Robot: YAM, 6 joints.
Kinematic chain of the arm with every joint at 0, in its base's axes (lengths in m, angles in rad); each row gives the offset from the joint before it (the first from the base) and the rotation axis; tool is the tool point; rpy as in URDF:
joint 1: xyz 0 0 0.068 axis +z
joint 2: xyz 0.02 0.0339 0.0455 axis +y
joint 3: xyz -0.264 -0.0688 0 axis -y
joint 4: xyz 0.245 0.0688 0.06 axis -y
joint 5: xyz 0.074 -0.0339 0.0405 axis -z
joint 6: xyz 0.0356 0 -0.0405 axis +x
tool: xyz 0 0 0 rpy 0 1.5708 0
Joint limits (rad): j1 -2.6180..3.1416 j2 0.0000..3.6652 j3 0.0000..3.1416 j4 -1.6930..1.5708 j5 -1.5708..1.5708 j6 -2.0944..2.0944
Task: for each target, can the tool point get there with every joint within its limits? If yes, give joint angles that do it. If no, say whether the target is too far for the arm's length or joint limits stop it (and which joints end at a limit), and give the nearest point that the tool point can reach.
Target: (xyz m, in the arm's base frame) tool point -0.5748 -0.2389 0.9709
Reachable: no: too far | nearest point -0.3299 -0.1833 0.6266 | short by 0.426 m
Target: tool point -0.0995 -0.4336 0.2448
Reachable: yes | joints -1.7870 2.0064 1.6955 -0.6591 0.1172 -1.6094
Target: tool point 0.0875 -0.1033 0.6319
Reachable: yes | joints -0.8600 1.5084 2.7505 -1.2090 0.0292 1.0135
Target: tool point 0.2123 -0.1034 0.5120
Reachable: yes | joints -0.3118 1.5370 2.1792 -1.4086 1.2049 -1.7759
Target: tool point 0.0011 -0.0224 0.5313
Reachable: yes | joints 2.3708 0.4884 1.1247 0.5950 -0.4442 0.0555
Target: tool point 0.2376 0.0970 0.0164
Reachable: yes | joints 0.5011 2.0774 0.5177 0.4749 0.9531 -0.4582
